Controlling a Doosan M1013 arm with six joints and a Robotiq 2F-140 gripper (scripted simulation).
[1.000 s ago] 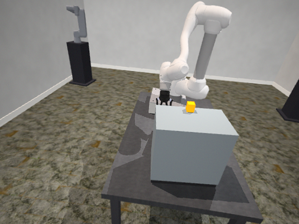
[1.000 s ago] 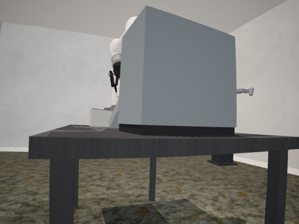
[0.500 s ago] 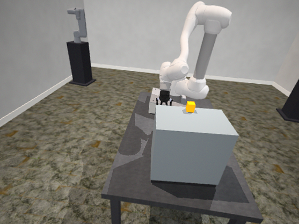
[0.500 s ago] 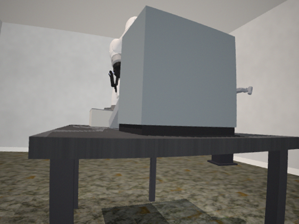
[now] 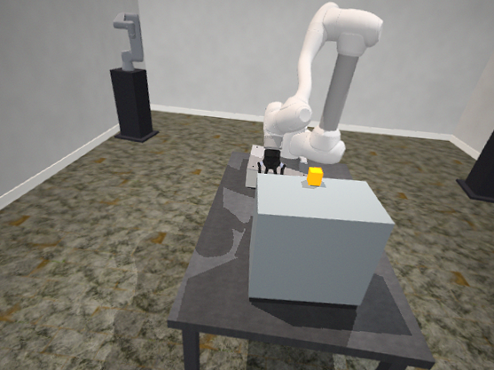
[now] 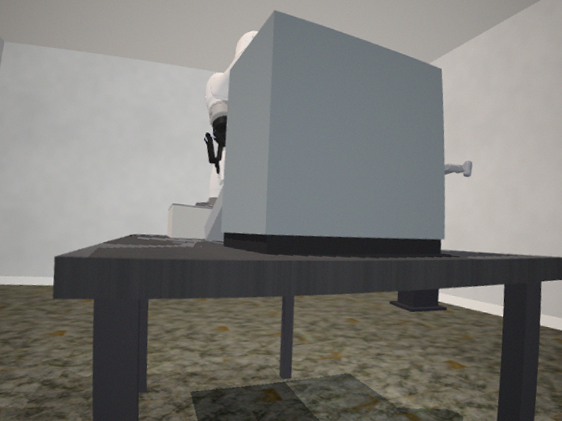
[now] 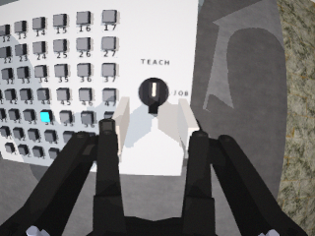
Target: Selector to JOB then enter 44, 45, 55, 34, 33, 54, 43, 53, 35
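My hand is 4 cm short of the black selector knob, 1 cm to the right of it and 7 cm above it. The rest, counted from my hand: white keypad panel: 4 cm ahead, 12 cm to the left, 12 cm below; key: 3 cm behind, 16 cm to the left, 9 cm below.
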